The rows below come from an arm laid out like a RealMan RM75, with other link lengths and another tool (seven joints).
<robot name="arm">
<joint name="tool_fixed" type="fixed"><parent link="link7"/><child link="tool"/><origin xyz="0.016 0.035 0.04" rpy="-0.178 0 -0.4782"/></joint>
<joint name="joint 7" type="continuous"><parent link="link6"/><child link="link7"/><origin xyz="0 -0.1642 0" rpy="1.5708 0 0"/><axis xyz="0 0 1"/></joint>
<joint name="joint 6" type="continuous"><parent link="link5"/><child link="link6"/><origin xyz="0 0 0" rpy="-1.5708 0 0"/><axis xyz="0 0 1"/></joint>
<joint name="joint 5" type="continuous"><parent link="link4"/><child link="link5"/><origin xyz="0 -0.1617 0" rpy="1.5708 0 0"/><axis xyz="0 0 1"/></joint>
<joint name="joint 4" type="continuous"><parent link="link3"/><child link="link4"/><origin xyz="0 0 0" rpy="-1.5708 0 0"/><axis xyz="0 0 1"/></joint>
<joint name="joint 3" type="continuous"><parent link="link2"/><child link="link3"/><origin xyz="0 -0.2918 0" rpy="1.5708 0 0"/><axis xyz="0 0 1"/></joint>
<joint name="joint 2" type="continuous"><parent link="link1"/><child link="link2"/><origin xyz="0 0 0" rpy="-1.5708 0 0"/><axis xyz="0 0 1"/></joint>
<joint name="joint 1" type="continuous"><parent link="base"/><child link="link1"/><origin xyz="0 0 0.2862" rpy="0 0 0"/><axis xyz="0 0 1"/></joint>
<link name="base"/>
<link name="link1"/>
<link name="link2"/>
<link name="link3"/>
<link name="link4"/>
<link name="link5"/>
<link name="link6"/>
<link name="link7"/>
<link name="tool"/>
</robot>
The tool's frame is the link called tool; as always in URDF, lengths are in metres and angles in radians. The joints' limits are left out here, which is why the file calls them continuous.
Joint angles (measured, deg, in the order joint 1, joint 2, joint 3, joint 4, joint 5, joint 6, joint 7), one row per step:
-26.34, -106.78, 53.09, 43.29, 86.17, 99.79, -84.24
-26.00, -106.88, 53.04, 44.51, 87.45, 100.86, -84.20
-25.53, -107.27, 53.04, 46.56, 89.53, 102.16, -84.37
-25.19, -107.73, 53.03, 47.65, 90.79, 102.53, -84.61
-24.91, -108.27, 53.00, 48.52, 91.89, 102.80, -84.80
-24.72, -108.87, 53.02, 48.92, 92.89, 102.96, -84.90
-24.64, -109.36, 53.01, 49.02, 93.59, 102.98, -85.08
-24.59, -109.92, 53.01, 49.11, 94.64, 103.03, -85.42
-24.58, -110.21, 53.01, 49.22, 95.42, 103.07, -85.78
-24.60, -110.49, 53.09, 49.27, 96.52, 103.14, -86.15
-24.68, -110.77, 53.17, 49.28, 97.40, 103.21, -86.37
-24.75, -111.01, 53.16, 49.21, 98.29, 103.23, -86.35
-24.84, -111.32, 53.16, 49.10, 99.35, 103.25, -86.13
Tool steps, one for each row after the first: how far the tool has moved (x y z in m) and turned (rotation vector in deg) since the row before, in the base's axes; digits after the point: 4 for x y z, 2 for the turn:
-0.0017, -0.0058, -0.0021, -0.78, 1.26, -1.07
-0.0022, -0.0079, -0.0045, -1.23, 1.97, -1.36
-0.0015, -0.0038, -0.0039, -0.66, 1.00, -0.25
-0.0009, -0.0032, -0.0041, -0.59, 0.72, -0.14
-0.0007, -0.0028, -0.0047, -0.70, 0.44, 0.09
-0.0002, -0.0015, -0.0037, -0.57, 0.16, 0.29
-0.0006, -0.0019, -0.0048, -0.88, 0.36, 0.45
-0.0006, -0.0011, -0.0028, -0.64, 0.38, 0.36
-0.0014, -0.0016, -0.0036, -0.90, 0.66, 0.41
-0.0007, -0.0013, -0.0032, -0.74, 0.49, 0.20
-0.0011, -0.0011, -0.0030, -0.53, 0.52, 0.13
-0.0013, -0.0014, -0.0038, -0.57, 0.63, -0.01

